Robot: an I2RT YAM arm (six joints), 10 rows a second.
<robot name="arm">
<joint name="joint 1" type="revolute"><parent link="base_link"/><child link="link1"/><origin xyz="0 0 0.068" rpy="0 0 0"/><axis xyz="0 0 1"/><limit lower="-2.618" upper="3.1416"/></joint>
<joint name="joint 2" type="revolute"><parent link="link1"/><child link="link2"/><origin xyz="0.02 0.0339 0.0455" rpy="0 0 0"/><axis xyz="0 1 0"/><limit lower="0" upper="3.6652"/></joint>
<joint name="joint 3" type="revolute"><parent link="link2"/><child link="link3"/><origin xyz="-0.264 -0.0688 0" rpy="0 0 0"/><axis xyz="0 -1 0"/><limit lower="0" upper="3.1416"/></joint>
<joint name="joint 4" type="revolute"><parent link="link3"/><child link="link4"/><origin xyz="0.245 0.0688 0.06" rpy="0 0 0"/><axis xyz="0 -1 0"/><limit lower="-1.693" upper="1.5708"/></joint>
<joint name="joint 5" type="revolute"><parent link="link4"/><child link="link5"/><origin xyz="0.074 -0.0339 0.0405" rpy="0 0 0"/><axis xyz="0 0 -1"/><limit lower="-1.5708" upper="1.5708"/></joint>
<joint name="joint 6" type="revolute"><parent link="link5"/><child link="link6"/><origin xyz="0.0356 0 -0.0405" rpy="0 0 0"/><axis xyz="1 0 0"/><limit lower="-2.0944" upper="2.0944"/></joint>
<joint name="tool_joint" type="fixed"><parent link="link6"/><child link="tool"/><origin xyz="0 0 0" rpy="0 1.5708 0"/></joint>
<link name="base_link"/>
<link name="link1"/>
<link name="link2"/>
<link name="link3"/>
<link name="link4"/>
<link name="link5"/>
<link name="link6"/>
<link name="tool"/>
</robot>
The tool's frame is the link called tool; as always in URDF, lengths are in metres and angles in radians.
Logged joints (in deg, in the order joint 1, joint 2, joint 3, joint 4, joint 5, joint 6), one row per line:
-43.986, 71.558, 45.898, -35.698, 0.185, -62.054
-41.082, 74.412, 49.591, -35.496, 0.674, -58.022
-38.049, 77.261, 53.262, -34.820, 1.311, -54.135
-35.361, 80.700, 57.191, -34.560, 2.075, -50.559
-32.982, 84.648, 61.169, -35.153, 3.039, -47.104
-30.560, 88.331, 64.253, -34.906, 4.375, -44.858
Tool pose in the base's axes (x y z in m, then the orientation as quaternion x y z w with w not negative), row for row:
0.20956, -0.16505, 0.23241, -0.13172, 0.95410, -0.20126, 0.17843
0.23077, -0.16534, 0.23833, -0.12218, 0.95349, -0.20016, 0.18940
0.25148, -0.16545, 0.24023, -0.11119, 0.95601, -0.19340, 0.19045
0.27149, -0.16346, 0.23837, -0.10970, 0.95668, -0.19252, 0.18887
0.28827, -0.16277, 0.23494, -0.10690, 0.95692, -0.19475, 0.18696
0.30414, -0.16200, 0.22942, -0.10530, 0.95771, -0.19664, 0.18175
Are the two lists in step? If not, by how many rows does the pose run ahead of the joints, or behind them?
The pose runs 2 rows ahead of the joints: the pose in row i belongs to the joints in row i + 2.
